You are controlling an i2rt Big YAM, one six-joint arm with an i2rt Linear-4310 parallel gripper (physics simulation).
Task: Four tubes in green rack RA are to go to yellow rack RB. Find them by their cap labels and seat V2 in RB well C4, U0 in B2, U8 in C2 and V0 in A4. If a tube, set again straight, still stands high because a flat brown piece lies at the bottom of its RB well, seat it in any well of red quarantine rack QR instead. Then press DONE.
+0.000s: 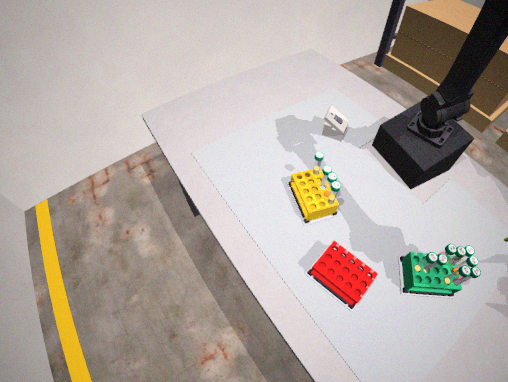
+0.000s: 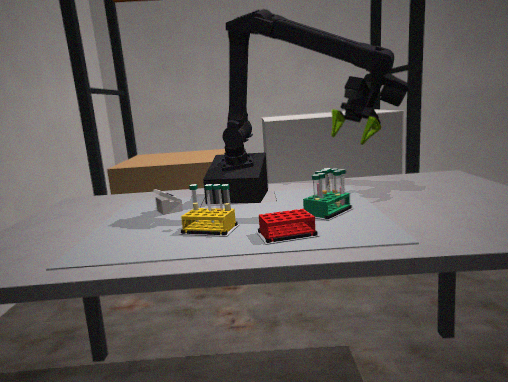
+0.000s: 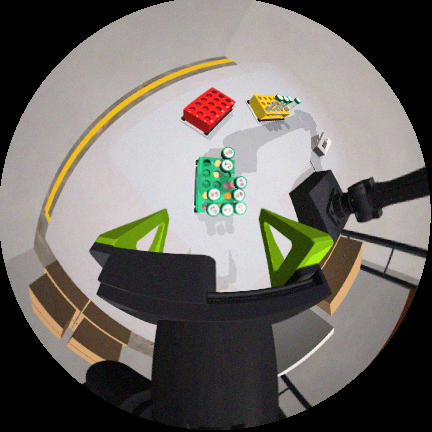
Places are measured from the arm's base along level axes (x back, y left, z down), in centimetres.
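Pixels of known places: gripper, fingertip midpoint: [image 2: 346, 140] [image 3: 213, 213]; arm's base, origin of the base link: [image 1: 429, 130] [image 2: 237, 164] [image 3: 334, 206].
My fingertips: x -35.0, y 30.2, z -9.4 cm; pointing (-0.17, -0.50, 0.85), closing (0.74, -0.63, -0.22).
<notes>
For each thing: its top centre in the pictures, then the offset to it from my fingertips.
- green rack RA, middle of its top: [image 3: 216, 184] [image 1: 436, 270] [image 2: 326, 195] dx +0.3, dy -6.6, dz +16.5 cm
- yellow rack RB, middle of its top: [image 1: 314, 188] [image 2: 208, 212] [image 3: 273, 103] dx -4.2, dy -43.1, dz +16.5 cm
- red quarantine rack QR, middle of its top: [image 1: 345, 270] [image 2: 286, 215] [image 3: 210, 103] dx -15.7, dy -23.1, dz +16.5 cm
- pale box with a tilted face, middle of its top: [image 1: 337, 113] [image 2: 166, 188] [image 3: 327, 141] dx +22.8, dy -56.4, dz +13.8 cm
My gripper [image 2: 348, 139] [image 3: 213, 213] is open and empty, high above the table near the green rack. The green rack RA [image 1: 417, 285] [image 2: 312, 209] [image 3: 199, 170] holds several upright tubes with green caps and white labels; the labels are too small to read surely. The yellow rack RB [image 1: 311, 211] [image 2: 192, 220] [image 3: 259, 111] holds several green-capped tubes along one side. The red quarantine rack QR [image 1: 345, 280] [image 2: 287, 231] [image 3: 198, 119] has no tubes. Well bottoms in the yellow rack are too small to judge. A pale box with a tilted face [image 1: 336, 119] [image 2: 167, 202] [image 3: 322, 143], probably bearing DONE, stands beyond the yellow rack.
The black arm base [image 1: 417, 150] [image 2: 237, 187] [image 3: 315, 200] stands at the back of the table. The red rack stands between the yellow and green racks toward the front. Brown boxes [image 1: 440, 45] [image 2: 165, 167] stand behind the table. Tall tubes stick up from both the green and yellow racks.
</notes>
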